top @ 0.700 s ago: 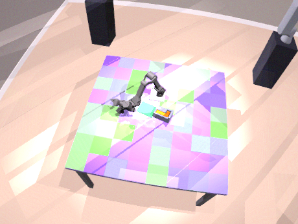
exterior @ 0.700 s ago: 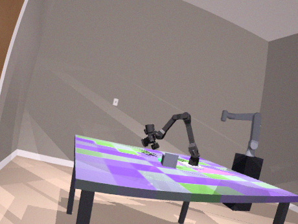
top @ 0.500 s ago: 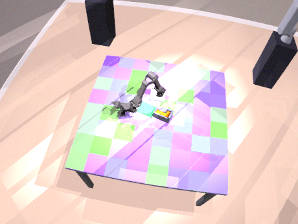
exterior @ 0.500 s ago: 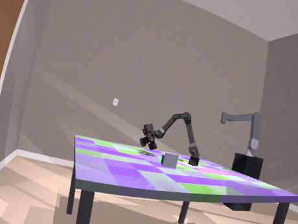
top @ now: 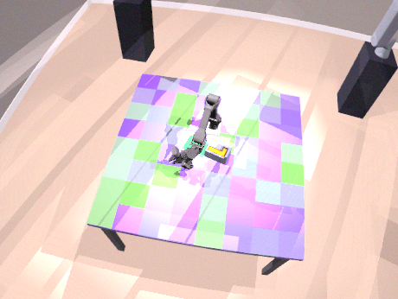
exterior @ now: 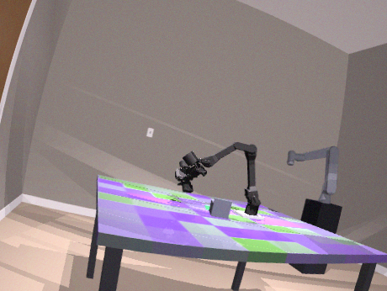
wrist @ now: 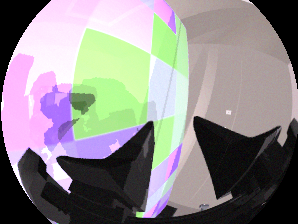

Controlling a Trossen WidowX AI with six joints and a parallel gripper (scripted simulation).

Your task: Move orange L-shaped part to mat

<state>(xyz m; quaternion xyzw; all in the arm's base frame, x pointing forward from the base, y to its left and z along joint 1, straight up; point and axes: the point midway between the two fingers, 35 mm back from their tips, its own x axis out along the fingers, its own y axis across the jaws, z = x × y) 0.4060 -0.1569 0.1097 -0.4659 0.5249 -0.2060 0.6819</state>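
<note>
My gripper tip is now 27 cm to the right of the orange L-shaped part, 19 cm past it and 6 cm above it. The rest, counted from my gripper tip: green mat (23 cm behind, 12 cm below, 11 cm to the left).
</note>
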